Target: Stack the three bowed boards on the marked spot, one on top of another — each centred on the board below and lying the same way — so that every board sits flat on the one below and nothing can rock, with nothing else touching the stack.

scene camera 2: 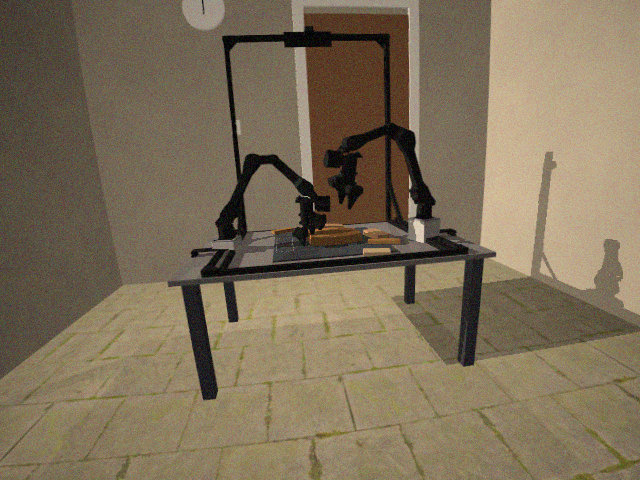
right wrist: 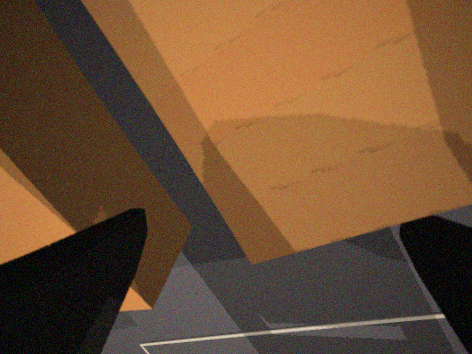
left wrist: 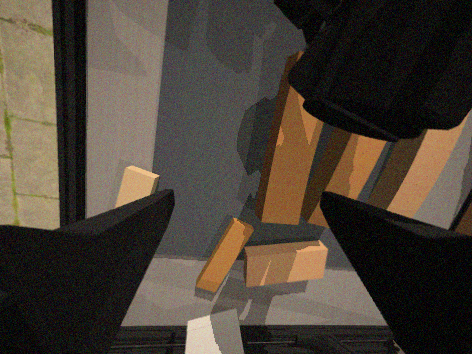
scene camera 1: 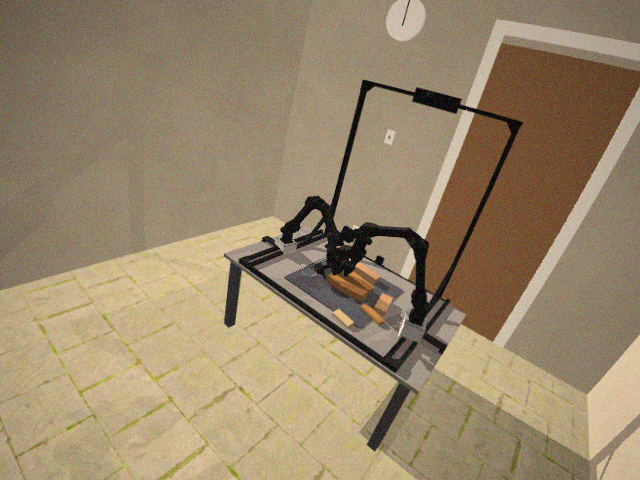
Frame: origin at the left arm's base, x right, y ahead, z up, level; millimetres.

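Seen in the pictures: left gripper, between the fingertips: (scene camera 2: pixel 344 206) (left wrist: pixel 248 197); right gripper, between the fingertips: (scene camera 2: pixel 308 240) (right wrist: pixel 272 221) (scene camera 1: pixel 331 275); left arm's base, origin of its link: (scene camera 2: pixel 424 217) (scene camera 1: pixel 415 320); right arm's base, origin of its link: (scene camera 2: pixel 226 238) (scene camera 1: pixel 286 240).
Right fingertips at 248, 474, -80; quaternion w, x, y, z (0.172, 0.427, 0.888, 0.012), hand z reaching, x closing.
Observation:
Offsets run from my right fingertips to a thing's middle, as dx, dy, dz. "*": to the spot under its first point. Level surfaces: height alone.
Three orange-brown bowed boards lie side by side on the dark mat: a near board @(-73, -106, +12) (scene camera 1: pixel 347 287) (scene camera 2: pixel 336 238) (left wrist: pixel 287 185) (right wrist: pixel 310 95), a middle board @(+18, -133, +6) (left wrist: pixel 367 160) and a far board @(+149, -145, +5) (left wrist: pixel 432 165). The right arm hides their far ends in the left wrist view. The white outline of the marked spot @(* +27, +66, -14) (right wrist: pixel 350 325) shows beyond the near board's end. My right gripper (scene camera 2: pixel 310 235) (right wrist: pixel 272 221) is open, low at that end; the board's end shows between its fingers, and a neighbouring board lies behind one finger. My left gripper (scene camera 2: pixel 346 203) (left wrist: pixel 248 197) is open, empty and high above the table.
A pale block @(-317, -150, -8) (scene camera 1: pixel 343 317) (scene camera 2: pixel 376 251) (left wrist: pixel 136 187), a narrow orange block @(-201, -278, -7) (scene camera 1: pixel 372 313) (left wrist: pixel 222 257) and a peach block @(-93, -319, -1) (scene camera 1: pixel 383 302) (left wrist: pixel 285 265) lie near the boards' ends. The dark mat @(dz -14) (left wrist: pixel 200 125) is under the boards. Black rails edge the table; a black frame (scene camera 2: pixel 386 103) rises behind it.

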